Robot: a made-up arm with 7 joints.
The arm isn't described. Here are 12 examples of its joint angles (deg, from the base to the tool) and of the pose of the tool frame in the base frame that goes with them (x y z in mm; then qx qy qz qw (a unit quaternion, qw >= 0)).
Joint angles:
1: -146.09 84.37 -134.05 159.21 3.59 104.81 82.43
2: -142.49 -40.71 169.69 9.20 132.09 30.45 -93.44
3: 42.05 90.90 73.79 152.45 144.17 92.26 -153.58
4: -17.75 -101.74 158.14 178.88 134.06 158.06 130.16
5: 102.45 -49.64 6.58 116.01 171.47 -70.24 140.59
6: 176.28 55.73 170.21 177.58 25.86 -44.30 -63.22
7: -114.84 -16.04 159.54 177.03 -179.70 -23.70 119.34
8: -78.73 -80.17 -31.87 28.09 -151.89 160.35 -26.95
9: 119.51 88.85 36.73 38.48 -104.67 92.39 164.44
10: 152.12 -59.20 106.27 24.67 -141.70 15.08 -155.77
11: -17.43 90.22 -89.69 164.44 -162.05 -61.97 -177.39
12: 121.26 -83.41 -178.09 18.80 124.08 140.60 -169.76
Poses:
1: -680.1 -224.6 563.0 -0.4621 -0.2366 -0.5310 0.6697
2: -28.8 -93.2 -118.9 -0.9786 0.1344 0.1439 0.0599
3: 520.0 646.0 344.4 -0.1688 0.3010 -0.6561 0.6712
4: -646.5 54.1 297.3 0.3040 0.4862 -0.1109 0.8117
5: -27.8 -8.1 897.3 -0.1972 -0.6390 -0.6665 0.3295
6: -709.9 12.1 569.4 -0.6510 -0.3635 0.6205 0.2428
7: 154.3 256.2 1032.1 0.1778 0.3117 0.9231 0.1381
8: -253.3 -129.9 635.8 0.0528 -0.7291 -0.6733 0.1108
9: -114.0 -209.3 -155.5 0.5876 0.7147 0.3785 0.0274
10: -331.5 -194.8 43.2 0.2569 -0.8007 -0.0337 0.5401
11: 555.8 -377.6 269.7 0.7926 -0.1038 0.0384 0.5996
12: 67.0 151.7 -52.2 -0.5053 0.4806 -0.6864 0.2063
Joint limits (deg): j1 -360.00..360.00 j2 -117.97..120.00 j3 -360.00..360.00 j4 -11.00..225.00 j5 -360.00..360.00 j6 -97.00..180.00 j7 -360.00..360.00
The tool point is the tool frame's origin. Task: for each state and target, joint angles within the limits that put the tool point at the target. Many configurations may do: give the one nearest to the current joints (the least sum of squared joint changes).
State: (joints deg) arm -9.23 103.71 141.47 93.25 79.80 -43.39 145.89
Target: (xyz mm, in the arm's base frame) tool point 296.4 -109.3 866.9
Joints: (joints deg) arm -33.21 94.83 187.99 80.14 82.18 -42.06 145.89
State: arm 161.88 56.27 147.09 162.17 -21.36 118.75 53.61
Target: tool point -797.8 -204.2 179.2
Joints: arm 187.66 103.68 139.89 169.78 -29.40 67.36 53.61
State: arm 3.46 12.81 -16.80 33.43 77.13 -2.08 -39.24
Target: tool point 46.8 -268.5 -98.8
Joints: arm -10.93 37.82 -25.97 25.20 76.68 4.18 -39.24
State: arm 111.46 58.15 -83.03 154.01 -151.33 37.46 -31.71
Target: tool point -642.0 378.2 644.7
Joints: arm 123.06 65.95 -87.01 204.51 -151.68 44.01 -31.71
